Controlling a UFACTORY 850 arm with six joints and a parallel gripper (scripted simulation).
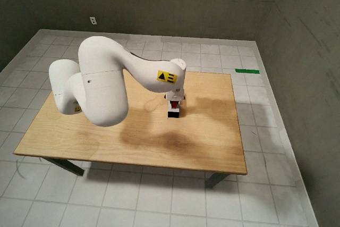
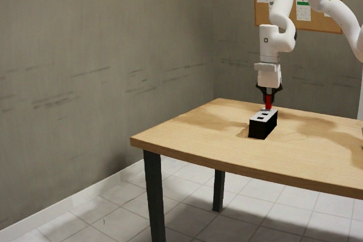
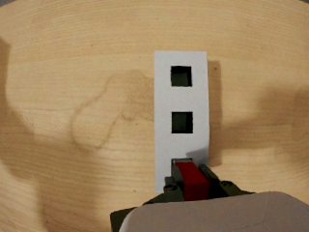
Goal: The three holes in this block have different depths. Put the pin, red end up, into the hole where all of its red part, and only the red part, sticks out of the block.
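Now: the pin 1 cm below my hand. Also, from my hand: black block 6 cm to the left, 9 cm below.
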